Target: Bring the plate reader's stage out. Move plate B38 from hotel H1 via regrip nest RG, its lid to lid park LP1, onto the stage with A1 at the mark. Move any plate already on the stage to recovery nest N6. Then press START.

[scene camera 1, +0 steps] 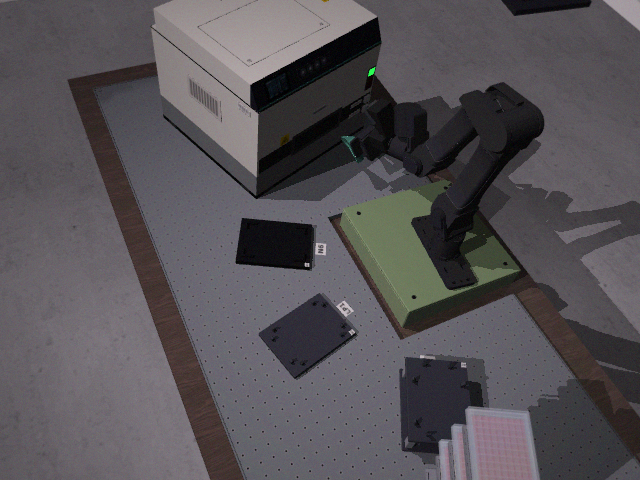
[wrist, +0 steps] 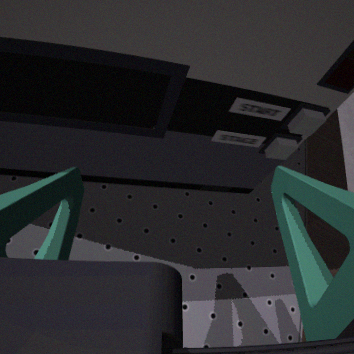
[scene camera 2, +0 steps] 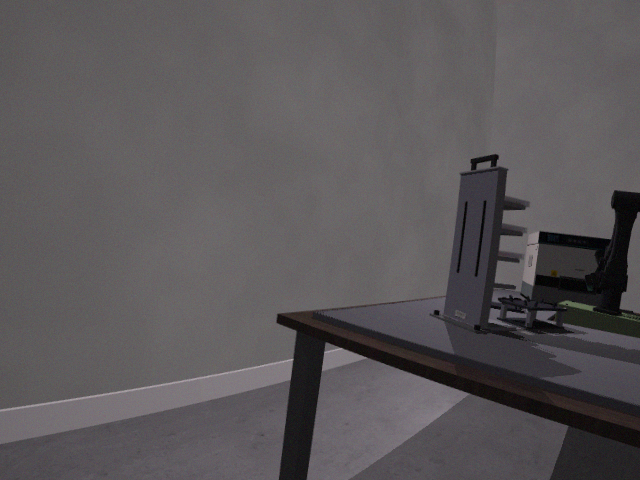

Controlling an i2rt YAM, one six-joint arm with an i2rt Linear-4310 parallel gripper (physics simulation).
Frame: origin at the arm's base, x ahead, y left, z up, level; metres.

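Seen in the pictures: gripper, between the fingertips: (scene camera 1: 356, 126) (wrist: 177, 177); arm's base, origin of its link: (scene camera 1: 441, 251) (scene camera 2: 607, 312).
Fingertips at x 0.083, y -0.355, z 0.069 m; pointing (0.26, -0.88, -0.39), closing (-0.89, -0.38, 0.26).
Pixels of each thing's top centre, then the offset from my fingertips to it. "*": a spot on its surface instead. Level surfaces: height alone.
- plate reader, centre of its top: (scene camera 1: 270, 13) (scene camera 2: 573, 237) dx +0.176, dy -0.176, dz +0.214 m
- grey STAGE button, centre of its top: (wrist: 286, 139) dx -0.061, dy -0.092, dz -0.022 m
- START button, centre of its top: (wrist: 313, 110) dx -0.061, dy -0.092, dz +0.010 m
- reader's dark slot, a spot on its surface: (wrist: 75, 85) * dx +0.075, dy -0.026, dz -0.004 m
- Regrip nest RG, centre of its top: (scene camera 1: 441, 396) (scene camera 2: 534, 298) dx +0.080, dy +0.672, dz -0.040 m
- lid park LP1, centre of its top: (scene camera 1: 307, 330) (scene camera 2: 501, 302) dx +0.263, dy +0.448, dz -0.096 m
- recovery nest N6, centre of its top: (scene camera 1: 275, 240) dx +0.263, dy +0.211, dz -0.098 m
- perforated mat, height of its surface: dz -0.115 m
My gripper (scene camera 1: 352, 148) (scene camera 2: 590, 282) (wrist: 177, 177) is open and empty in front of the plate reader (scene camera 1: 206, 67) (scene camera 2: 566, 262). In the wrist view its right fingertip shows just below the grey STAGE button (wrist: 282, 148); the gap in depth is unclear. The START button (wrist: 307, 121) is above it. No stage sticks out of the reader's dark slot (wrist: 75, 85). Pink plates (scene camera 1: 500, 444) stand in the hotel (scene camera 2: 471, 248); which is B38 cannot be read. Regrip nest RG (scene camera 1: 436, 397) (scene camera 2: 532, 304), lid park LP1 (scene camera 1: 308, 335) and recovery nest N6 (scene camera 1: 273, 243) hold no plate or lid.
The arm stands on a green base block (scene camera 1: 385, 232) (scene camera 2: 584, 316) beside the nests. The perforated mat (scene camera 1: 206, 289) has a brown wooden border (scene camera 1: 136, 253). The hotel rises tall beside RG. A green light (scene camera 1: 371, 71) glows on the reader's front.
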